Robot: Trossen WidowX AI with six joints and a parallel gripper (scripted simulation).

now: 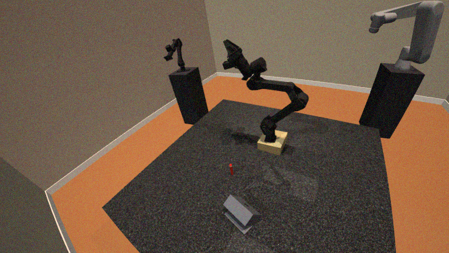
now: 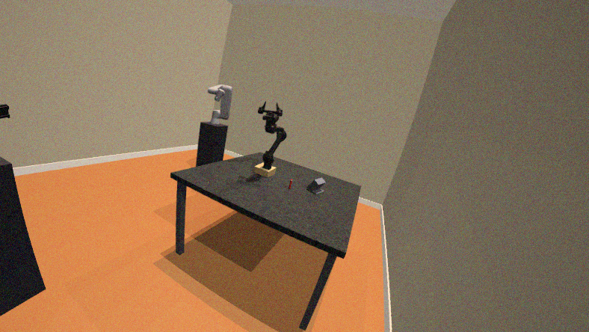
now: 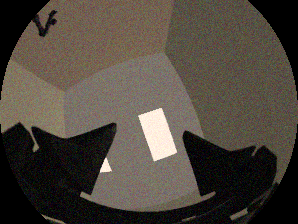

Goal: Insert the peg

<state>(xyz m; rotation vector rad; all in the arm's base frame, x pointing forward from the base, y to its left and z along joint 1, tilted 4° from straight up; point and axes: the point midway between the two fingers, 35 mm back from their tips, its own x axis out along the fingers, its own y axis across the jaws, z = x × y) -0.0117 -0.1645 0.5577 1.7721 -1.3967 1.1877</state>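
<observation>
Now: the red peg 58 cm below my gripper tip, 28 cm ahead of it and 6 cm to the left of it. Round my gripper tip: grey sloped panel: 59 cm below, 48 cm ahead, 20 cm to the left.
</observation>
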